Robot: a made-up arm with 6 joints.
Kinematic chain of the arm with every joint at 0, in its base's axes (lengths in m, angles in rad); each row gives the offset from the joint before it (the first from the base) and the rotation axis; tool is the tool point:
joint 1: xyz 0 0 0.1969 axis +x
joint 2: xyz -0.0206 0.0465 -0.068 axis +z
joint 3: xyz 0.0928 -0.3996 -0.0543 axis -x
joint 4: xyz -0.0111 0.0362 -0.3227 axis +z
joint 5: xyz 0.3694 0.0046 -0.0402 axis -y
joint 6: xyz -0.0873 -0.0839 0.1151 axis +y
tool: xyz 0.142 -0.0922 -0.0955
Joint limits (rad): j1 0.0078..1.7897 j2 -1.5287..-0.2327 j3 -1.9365..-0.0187 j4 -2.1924..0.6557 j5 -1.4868..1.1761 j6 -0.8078..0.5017
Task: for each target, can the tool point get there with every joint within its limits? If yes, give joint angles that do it. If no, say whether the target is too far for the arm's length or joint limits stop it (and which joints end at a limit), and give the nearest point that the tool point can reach.
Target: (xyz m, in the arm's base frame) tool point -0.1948 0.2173 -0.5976
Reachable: yes | joints 0.9411 -0.5313 -0.4701 -1.0374 -0.5907 0.1996
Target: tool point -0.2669 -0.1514 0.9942
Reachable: no: joint limits stop it (at a limit: joint 1, joint 3, joint 4, joint 5, joint 6) | nearest point -0.1371 0.1475 0.6479 | short by 0.476 m
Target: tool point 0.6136 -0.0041 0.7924
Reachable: no: joint limits stop it (at a limit: joint 1, joint 2, joint 3, joint 4, joint 5, joint 6) | nearest point 0.5494 -0.1702 0.4341 | short by 0.400 m
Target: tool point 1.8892 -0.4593 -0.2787
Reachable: no: too far | nearest point 0.5797 -0.2294 -0.1980 | short by 1.332 m
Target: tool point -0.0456 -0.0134 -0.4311
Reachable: yes | joints 0.1856 -1.0719 -1.3670 -1.0603 -0.8090 -0.0520
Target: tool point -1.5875 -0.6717 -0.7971
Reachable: no: too far | nearest point -0.8545 -0.3354 -0.3671 | short by 0.914 m
